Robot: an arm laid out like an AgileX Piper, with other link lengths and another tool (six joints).
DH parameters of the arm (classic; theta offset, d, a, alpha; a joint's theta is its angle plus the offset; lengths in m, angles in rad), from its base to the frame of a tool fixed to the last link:
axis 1: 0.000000 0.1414 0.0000 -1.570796
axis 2: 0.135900 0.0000 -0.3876 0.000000
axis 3: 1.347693 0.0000 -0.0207 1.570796
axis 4: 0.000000 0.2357 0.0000 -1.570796
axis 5: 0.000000 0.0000 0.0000 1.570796
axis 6: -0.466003 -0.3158 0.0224 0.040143
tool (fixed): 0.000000 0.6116 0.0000 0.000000
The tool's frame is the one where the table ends.
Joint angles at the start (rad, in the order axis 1, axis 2, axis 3, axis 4, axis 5, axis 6):
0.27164 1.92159 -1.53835 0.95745 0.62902 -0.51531
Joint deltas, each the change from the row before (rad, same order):
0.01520 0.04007 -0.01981 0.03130 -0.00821 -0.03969
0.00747 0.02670 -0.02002 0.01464 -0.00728 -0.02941
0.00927 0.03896 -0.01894 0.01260 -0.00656 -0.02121
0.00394 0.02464 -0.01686 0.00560 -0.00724 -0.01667
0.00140 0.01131 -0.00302 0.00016 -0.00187 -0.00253
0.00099 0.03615 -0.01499 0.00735 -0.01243 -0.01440
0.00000 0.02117 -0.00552 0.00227 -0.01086 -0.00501
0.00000 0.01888 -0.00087 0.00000 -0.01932 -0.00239
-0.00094 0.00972 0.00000 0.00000 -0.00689 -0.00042
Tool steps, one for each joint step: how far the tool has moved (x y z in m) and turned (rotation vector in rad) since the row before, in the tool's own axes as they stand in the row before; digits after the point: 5 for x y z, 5 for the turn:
0.00173 0.00311 0.01863 -0.01745 0.00037 -0.01302
-0.00135 -0.00097 0.01137 -0.00488 -0.00445 -0.01821
0.00594 -0.00140 0.01690 -0.00781 0.00936 -0.00671
0.00143 -0.00331 0.00996 0.00068 0.00084 -0.01055
0.00369 -0.00129 0.00477 -0.00064 0.00652 0.00054
0.00767 -0.00762 0.01424 0.00547 0.00928 0.00085
0.00618 -0.00565 0.00840 0.00697 0.00784 0.00393
0.00667 -0.00747 0.00768 0.01481 0.00746 0.00559
0.00414 -0.00354 0.00382 0.00558 0.00554 0.00429

